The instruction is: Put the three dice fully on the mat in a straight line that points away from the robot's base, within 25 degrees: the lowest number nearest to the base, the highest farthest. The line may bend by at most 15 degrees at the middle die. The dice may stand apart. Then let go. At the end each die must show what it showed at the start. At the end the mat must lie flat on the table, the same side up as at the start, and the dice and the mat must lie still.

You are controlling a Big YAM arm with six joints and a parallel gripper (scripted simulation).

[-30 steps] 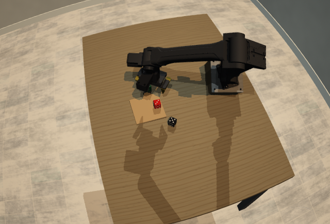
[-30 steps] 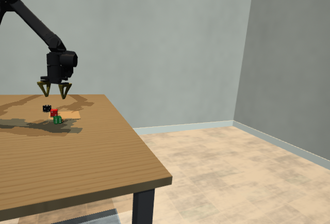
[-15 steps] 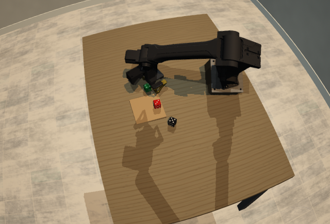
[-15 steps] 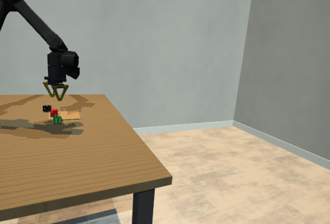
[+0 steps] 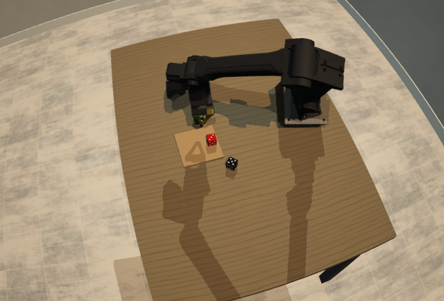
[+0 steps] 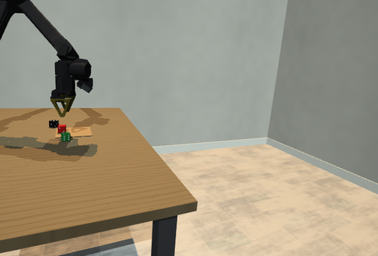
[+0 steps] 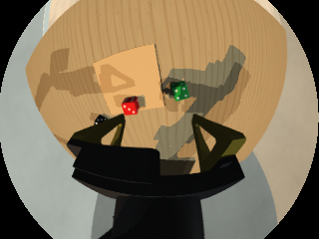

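The green die lies 10 mm ahead of my hand, 40 mm to the right of it and 90 mm below it. The rest, counted from my hand: black die 60 mm behind, 170 mm to the left, 90 mm below; then tan mat 30 mm ahead, 60 mm to the left, 100 mm below; then red die 20 mm behind, 60 mm to the left, 90 mm below.
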